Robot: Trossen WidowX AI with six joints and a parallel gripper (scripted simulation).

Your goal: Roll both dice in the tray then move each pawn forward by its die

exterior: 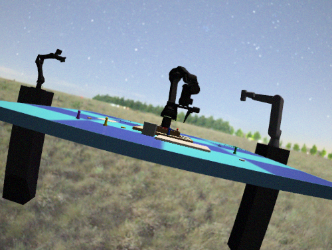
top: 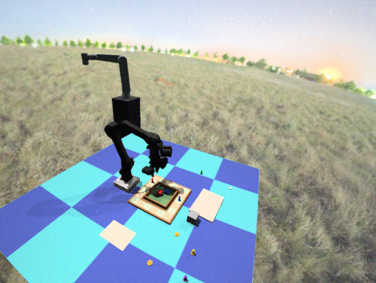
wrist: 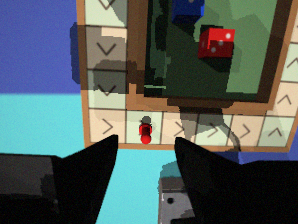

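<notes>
My gripper tip is 6 cm above the red pawn and 2 cm past it. Also, from my gripper tip: green tray 9 cm ahead, 8 cm to the right, 8 cm below; grey block 32 cm ahead, 15 cm to the right, 6 cm below; blue pawn 20 cm ahead, 6 cm to the right, 6 cm below.
</notes>
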